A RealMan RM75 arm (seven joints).
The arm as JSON. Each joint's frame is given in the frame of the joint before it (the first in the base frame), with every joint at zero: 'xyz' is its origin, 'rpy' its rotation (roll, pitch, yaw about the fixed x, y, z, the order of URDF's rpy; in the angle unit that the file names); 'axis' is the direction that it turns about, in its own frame. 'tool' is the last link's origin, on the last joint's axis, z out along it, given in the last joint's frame.
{
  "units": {
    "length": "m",
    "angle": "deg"
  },
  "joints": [
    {
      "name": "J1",
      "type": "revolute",
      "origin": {
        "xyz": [
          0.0,
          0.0,
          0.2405
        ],
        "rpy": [
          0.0,
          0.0,
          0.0
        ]
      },
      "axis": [
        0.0,
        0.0,
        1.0
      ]
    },
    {
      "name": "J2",
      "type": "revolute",
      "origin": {
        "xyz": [
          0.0,
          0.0,
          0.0
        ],
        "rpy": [
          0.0,
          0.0,
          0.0
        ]
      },
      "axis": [
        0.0,
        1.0,
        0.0
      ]
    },
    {
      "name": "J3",
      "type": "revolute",
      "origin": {
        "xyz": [
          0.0,
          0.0,
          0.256
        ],
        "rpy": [
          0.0,
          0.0,
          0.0
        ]
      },
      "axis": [
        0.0,
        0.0,
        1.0
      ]
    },
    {
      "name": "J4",
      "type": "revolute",
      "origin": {
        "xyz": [
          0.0,
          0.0,
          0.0
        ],
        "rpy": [
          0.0,
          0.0,
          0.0
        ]
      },
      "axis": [
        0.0,
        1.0,
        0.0
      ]
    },
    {
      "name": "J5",
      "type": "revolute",
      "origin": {
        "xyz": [
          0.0,
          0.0,
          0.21
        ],
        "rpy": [
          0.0,
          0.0,
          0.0
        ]
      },
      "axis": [
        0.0,
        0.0,
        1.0
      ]
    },
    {
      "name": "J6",
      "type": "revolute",
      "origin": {
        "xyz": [
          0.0,
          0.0,
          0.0
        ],
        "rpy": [
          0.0,
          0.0,
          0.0
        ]
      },
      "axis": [
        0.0,
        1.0,
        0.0
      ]
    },
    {
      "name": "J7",
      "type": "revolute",
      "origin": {
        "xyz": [
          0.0,
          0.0,
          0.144
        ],
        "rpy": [
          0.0,
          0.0,
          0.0
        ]
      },
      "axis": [
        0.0,
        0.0,
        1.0
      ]
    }
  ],
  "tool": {
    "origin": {
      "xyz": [
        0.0,
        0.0,
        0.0
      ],
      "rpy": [
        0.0,
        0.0,
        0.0
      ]
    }
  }
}
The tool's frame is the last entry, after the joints.
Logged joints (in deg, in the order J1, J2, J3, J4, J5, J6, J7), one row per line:
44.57 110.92 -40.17 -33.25 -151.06 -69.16 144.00
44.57 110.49 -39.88 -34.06 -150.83 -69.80 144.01
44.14 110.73 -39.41 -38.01 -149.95 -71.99 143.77
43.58 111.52 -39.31 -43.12 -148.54 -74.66 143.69
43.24 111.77 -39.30 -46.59 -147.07 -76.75 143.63
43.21 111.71 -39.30 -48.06 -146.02 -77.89 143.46
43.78 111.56 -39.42 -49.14 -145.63 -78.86 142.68
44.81 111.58 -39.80 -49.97 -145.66 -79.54 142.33
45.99 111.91 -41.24 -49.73 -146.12 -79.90 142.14
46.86 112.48 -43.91 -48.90 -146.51 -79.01 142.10
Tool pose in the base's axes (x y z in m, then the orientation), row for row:
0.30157 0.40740 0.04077 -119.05 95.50 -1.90
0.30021 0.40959 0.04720 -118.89 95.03 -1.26
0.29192 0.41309 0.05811 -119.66 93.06 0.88
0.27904 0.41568 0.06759 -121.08 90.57 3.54
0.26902 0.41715 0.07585 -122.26 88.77 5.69
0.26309 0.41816 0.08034 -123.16 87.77 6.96
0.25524 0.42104 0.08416 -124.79 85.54 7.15
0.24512 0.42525 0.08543 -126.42 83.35 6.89
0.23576 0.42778 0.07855 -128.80 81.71 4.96
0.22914 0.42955 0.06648 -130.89 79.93 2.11
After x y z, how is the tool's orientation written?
As a rotation vector, in degrees.
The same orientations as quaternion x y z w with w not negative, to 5 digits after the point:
-0.75784 0.60793 -0.01209 0.23656
-0.75824 0.60607 -0.00804 0.24016
-0.76523 0.59512 0.00563 0.24539
-0.77547 0.58007 0.02267 0.24829
-0.78321 0.56867 0.03645 0.24873
-0.78829 0.56177 0.04455 0.24704
-0.79848 0.54734 0.04575 0.24647
-0.80849 0.53305 0.04406 0.24547
-0.81998 0.52019 0.03158 0.23673
-0.83045 0.50713 0.01339 0.23022

